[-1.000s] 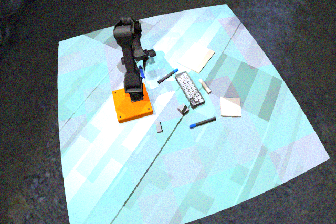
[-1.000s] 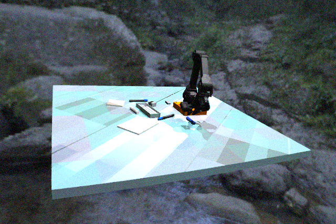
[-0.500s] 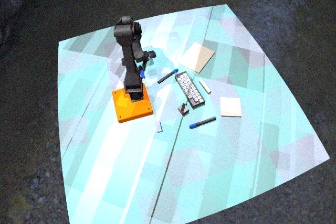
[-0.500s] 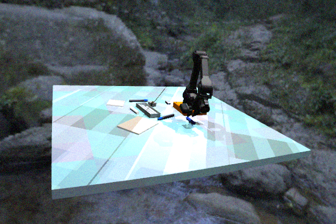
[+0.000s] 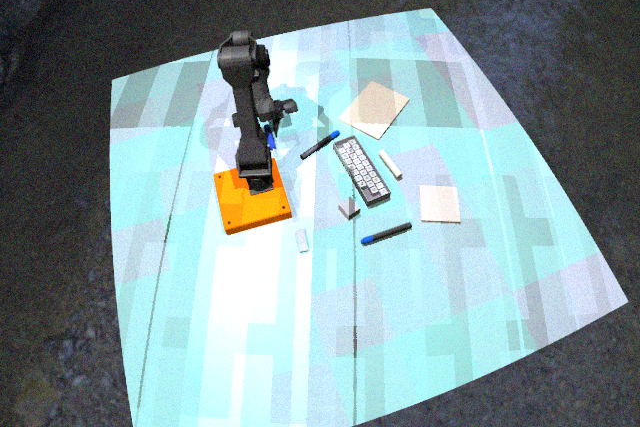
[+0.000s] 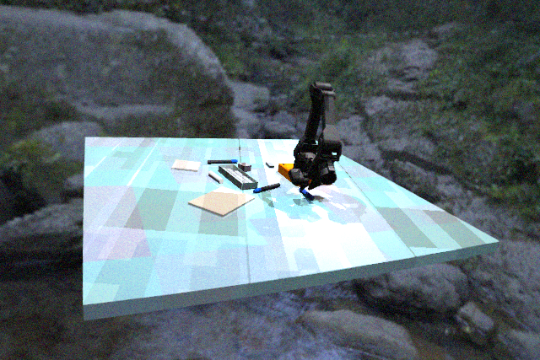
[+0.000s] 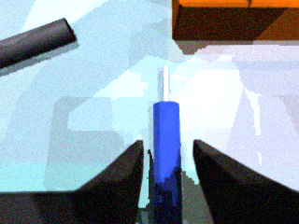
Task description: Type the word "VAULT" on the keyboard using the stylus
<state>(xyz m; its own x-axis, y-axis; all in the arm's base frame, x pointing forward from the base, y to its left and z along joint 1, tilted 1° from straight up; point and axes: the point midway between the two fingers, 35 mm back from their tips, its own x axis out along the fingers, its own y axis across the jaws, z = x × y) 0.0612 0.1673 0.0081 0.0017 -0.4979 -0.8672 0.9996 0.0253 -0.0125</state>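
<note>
Now: the stylus 20 mm to the right of my gripper tip and 10 mm below it. From my gripper tip the other things lie so: tan sheet (340 mm ahead, 30 mm to the left, 10 mm below); then grey bar (330 mm to the right, 10 mm below); then grey cube (280 mm to the right, 150 mm ahead).
</note>
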